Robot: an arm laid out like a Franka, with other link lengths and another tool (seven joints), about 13 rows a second.
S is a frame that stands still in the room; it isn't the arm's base.
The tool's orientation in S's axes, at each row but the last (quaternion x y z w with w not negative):
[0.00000, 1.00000, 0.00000, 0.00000]
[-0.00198, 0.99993, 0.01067, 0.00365]
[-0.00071, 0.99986, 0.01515, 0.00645]
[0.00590, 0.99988, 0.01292, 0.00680]
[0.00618, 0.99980, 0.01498, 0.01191]
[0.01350, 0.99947, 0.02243, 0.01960]
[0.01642, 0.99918, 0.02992, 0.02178]
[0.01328, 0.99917, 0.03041, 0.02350]
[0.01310, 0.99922, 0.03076, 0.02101]
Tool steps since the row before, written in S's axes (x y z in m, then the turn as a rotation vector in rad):
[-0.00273, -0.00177, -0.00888, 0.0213, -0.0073, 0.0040]
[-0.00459, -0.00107, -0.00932, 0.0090, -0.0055, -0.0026]
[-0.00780, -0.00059, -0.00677, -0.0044, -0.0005, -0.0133]
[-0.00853, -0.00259, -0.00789, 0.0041, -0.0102, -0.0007]
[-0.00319, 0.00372, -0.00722, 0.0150, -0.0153, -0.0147]
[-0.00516, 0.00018, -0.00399, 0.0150, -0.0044, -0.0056]
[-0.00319, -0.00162, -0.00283, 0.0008, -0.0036, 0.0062]
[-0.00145, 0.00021, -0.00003, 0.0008, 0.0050, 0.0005]
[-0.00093, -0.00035, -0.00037, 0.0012, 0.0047, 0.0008]
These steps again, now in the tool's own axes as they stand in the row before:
[0.00273, -0.00177, 0.00888, -0.0213, -0.0073, -0.0040]
[0.00466, -0.00125, 0.00926, -0.0090, -0.0056, 0.0025]
[0.00789, -0.00078, 0.00665, 0.0046, -0.0009, 0.0132]
[0.00860, -0.00289, 0.00770, -0.0042, -0.0102, 0.0005]
[0.00341, 0.00346, 0.00725, -0.0148, -0.0156, 0.0146]
[0.00531, -0.00014, 0.00379, -0.0149, -0.0043, 0.0060]
[0.00325, -0.00189, 0.00258, -0.0012, -0.0032, -0.0064]
[0.00146, 0.00017, -0.00003, -0.0007, 0.0050, -0.0002]
[0.00093, -0.00040, 0.00031, -0.0011, 0.0048, -0.0005]

